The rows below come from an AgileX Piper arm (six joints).
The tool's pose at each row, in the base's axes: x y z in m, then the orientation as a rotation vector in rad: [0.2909, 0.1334, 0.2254, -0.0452, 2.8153, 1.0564]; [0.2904, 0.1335, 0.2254, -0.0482, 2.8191, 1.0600]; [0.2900, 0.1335, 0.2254, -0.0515, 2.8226, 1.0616]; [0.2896, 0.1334, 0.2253, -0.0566, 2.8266, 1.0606]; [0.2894, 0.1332, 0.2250, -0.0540, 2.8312, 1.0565]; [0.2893, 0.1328, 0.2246, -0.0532, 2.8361, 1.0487]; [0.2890, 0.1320, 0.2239, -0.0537, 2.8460, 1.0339]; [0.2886, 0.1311, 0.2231, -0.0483, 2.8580, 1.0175]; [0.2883, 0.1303, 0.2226, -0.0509, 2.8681, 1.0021]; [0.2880, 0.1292, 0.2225, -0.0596, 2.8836, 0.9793]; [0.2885, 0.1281, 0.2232, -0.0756, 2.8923, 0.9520]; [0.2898, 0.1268, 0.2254, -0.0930, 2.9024, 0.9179]
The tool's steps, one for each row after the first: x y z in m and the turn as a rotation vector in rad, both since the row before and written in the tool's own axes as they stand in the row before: [0.0005, 0.0001, 0.0000, -0.0015, 0.0052, 0.0000]; [0.0004, 0.0000, 0.0000, -0.0004, 0.0044, -0.0006]; [0.0004, -0.0001, 0.0000, 0.0013, 0.0045, -0.0020]; [0.0002, -0.0003, 0.0001, 0.0036, 0.0022, 0.0024]; [0.0001, -0.0006, 0.0000, 0.0059, 0.0018, 0.0009]; [0.0004, -0.0010, 0.0000, 0.0113, 0.0045, 0.0006]; [0.0005, -0.0012, 0.0000, 0.0129, 0.0045, 0.0047]; [0.0003, -0.0009, -0.0001, 0.0116, 0.0051, -0.0006]; [0.0003, -0.0009, -0.0006, 0.0170, 0.0094, -0.0036]; [-0.0006, -0.0005, -0.0012, 0.0183, 0.0039, -0.0107]; [-0.0015, 0.0002, -0.0024, 0.0227, 0.0041, -0.0118]
